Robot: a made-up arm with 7 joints. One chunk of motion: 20 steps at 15 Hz.
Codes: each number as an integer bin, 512 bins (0 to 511) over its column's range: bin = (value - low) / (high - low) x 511, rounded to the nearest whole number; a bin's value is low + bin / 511 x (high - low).
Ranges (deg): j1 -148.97..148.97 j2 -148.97..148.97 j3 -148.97..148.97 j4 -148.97..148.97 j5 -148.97..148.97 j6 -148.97..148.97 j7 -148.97..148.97
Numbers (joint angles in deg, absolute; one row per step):
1: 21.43 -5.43 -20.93 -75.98 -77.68 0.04 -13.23
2: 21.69 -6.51 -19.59 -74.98 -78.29 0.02 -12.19
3: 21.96 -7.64 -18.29 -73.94 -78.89 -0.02 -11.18
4: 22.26 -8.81 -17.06 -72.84 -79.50 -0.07 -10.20
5: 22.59 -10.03 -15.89 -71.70 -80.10 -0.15 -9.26
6: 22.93 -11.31 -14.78 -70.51 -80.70 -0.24 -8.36
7: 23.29 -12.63 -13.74 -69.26 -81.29 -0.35 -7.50
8: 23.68 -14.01 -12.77 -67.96 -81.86 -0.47 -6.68
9: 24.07 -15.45 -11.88 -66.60 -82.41 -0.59 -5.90
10: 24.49 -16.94 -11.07 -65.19 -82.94 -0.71 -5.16
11: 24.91 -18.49 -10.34 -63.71 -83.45 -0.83 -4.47
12: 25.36 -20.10 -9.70 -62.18 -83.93 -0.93 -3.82
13: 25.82 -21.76 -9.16 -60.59 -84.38 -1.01 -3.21
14: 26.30 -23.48 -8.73 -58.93 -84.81 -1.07 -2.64
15: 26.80 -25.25 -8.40 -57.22 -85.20 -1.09 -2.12
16: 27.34 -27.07 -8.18 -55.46 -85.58 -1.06 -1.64
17: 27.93 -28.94 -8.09 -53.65 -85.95 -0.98 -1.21
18: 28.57 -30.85 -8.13 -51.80 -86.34 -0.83 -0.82
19: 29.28 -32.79 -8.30 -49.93 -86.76 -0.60 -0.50
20: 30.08 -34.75 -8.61 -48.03 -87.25 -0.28 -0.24
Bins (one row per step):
1: 292 246 220 125 122 256 233
2: 293 244 222 127 121 256 235
3: 293 242 224 129 120 255 236
4: 294 240 226 131 119 255 238
5: 294 238 228 133 118 255 240
6: 295 236 230 135 117 255 241
7: 295 234 232 137 116 255 243
8: 296 231 234 139 115 255 244
9: 297 229 235 141 114 254 245
10: 298 226 237 144 113 254 247
11: 298 224 238 146 112 254 248
12: 299 221 239 149 112 254 249
13: 300 218 240 152 111 254 250
14: 301 215 241 154 110 254 251
15: 301 212 241 157 109 254 252
16: 302 209 241 160 109 254 253
17: 303 206 242 163 108 254 253
18: 305 203 242 167 107 254 254
19: 306 199 241 170 107 254 255
20: 307 196 241 173 106 255 255

